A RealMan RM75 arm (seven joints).
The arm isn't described. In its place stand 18 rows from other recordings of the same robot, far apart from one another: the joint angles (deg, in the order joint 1, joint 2, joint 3, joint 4, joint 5, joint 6, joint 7), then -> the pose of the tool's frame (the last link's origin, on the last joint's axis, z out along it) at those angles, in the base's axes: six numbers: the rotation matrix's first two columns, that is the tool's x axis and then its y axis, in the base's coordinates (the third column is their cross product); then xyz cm.
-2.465, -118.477, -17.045, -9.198, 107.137, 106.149, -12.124 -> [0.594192, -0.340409, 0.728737, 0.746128, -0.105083, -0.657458, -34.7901, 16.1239, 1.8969]
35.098, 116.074, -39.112, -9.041, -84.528, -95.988, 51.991 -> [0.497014, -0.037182, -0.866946, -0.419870, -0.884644, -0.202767, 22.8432, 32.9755, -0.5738]
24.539, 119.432, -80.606, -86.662, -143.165, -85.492, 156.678 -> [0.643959, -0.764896, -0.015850, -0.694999, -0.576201, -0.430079, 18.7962, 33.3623, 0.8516]
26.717, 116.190, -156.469, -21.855, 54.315, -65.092, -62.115 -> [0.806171, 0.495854, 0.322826, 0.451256, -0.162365, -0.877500, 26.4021, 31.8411, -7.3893]
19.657, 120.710, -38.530, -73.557, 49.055, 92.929, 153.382 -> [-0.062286, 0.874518, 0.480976, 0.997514, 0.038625, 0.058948, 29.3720, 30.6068, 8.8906]
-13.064, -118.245, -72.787, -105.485, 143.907, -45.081, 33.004 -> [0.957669, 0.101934, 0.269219, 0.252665, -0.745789, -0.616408, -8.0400, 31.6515, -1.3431]
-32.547, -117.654, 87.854, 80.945, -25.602, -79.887, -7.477 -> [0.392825, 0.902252, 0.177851, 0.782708, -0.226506, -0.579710, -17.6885, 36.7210, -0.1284]
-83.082, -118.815, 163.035, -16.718, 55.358, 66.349, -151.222 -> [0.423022, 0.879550, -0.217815, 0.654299, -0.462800, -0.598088, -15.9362, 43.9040, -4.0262]
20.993, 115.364, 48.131, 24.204, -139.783, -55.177, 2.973 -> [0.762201, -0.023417, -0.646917, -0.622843, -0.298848, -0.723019, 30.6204, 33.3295, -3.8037]
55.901, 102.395, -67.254, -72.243, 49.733, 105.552, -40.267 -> [0.893902, -0.408174, 0.185292, -0.348200, -0.892587, -0.286434, 7.2470, 40.3570, 11.1965]
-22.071, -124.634, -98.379, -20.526, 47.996, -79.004, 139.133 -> [0.579712, 0.017687, 0.814630, 0.476929, -0.817979, -0.321635, -22.8304, 29.2548, -7.7435]
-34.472, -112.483, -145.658, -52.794, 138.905, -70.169, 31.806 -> [0.165439, 0.763381, 0.624403, 0.966389, 0.000846, -0.257084, -31.0204, 40.0989, 11.5437]
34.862, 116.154, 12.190, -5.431, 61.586, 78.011, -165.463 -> [0.829337, 0.233767, -0.507497, -0.343556, -0.502950, -0.793102, 28.8496, 35.9884, 0.4448]
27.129, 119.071, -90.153, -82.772, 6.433, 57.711, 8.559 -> [0.629439, -0.681790, -0.372785, -0.622011, -0.154544, -0.767605, 19.1512, 40.0811, 2.7712]
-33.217, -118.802, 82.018, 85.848, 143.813, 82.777, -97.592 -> [0.890988, -0.246210, -0.381471, -0.356654, -0.899472, -0.252484, -13.7376, 36.3379, 0.7275]
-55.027, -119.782, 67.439, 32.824, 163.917, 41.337, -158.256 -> [0.681644, 0.716454, 0.148508, 0.568040, -0.390246, -0.724596, -20.7854, 46.8873, -3.3313]
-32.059, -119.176, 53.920, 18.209, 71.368, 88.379, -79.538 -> [0.297579, 0.390209, 0.871311, 0.621961, -0.771644, 0.133156, -22.0564, 33.8371, -1.5817]
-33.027, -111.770, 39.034, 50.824, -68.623, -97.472, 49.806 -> [0.411129, 0.758725, 0.505282, 0.826729, -0.543864, 0.143982, -23.0755, 35.9873, 9.1266]
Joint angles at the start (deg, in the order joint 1, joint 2, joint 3, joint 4, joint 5, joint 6, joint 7): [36.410, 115.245, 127.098, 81.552, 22.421, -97.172, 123.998]
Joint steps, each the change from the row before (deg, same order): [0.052, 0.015, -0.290, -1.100, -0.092, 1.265, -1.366]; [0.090, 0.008, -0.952, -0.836, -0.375, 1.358, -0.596]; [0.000, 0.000, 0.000, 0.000, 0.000, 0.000, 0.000]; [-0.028, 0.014, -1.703, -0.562, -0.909, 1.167, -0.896]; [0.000, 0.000, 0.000, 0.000, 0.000, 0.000, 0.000]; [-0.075, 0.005, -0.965, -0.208, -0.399, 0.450, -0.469]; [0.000, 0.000, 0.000, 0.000, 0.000, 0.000, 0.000]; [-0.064, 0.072, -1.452, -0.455, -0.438, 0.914, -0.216]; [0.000, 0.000, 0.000, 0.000, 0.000, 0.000, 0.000]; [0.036, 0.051, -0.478, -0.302, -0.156, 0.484, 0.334]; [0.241, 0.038, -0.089, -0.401, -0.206, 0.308, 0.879]
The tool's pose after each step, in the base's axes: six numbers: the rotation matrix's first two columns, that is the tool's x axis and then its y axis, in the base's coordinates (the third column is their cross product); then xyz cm. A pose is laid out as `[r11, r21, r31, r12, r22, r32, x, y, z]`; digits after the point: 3 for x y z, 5 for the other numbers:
[0.78765, -0.58495, 0.19351, -0.38898, -0.71568, -0.58008, 22.439, 37.608, 11.467]
[0.79269, -0.57240, 0.20976, -0.36850, -0.72400, -0.58312, 22.519, 37.894, 11.147]
[0.79269, -0.57240, 0.20976, -0.36850, -0.72400, -0.58312, 22.519, 37.894, 11.147]
[0.79613, -0.55255, 0.24669, -0.33284, -0.74033, -0.58406, 22.594, 38.090, 10.744]
[0.79613, -0.55255, 0.24669, -0.33284, -0.74033, -0.58406, 22.594, 38.090, 10.744]
[0.79731, -0.54123, 0.26716, -0.31427, -0.75016, -0.58181, 22.625, 38.137, 10.515]
[0.79731, -0.54123, 0.26716, -0.31427, -0.75016, -0.58181, 22.625, 38.137, 10.515]
[0.79809, -0.52844, 0.28949, -0.29328, -0.76038, -0.57949, 22.630, 38.258, 10.083]
[0.79809, -0.52844, 0.28949, -0.29328, -0.76038, -0.57949, 22.630, 38.258, 10.083]
[0.79669, -0.52924, 0.29188, -0.29176, -0.75970, -0.58114, 22.632, 38.344, 9.897]
[0.79199, -0.53977, 0.28530, -0.30162, -0.75221, -0.58584, 22.609, 38.466, 9.791]

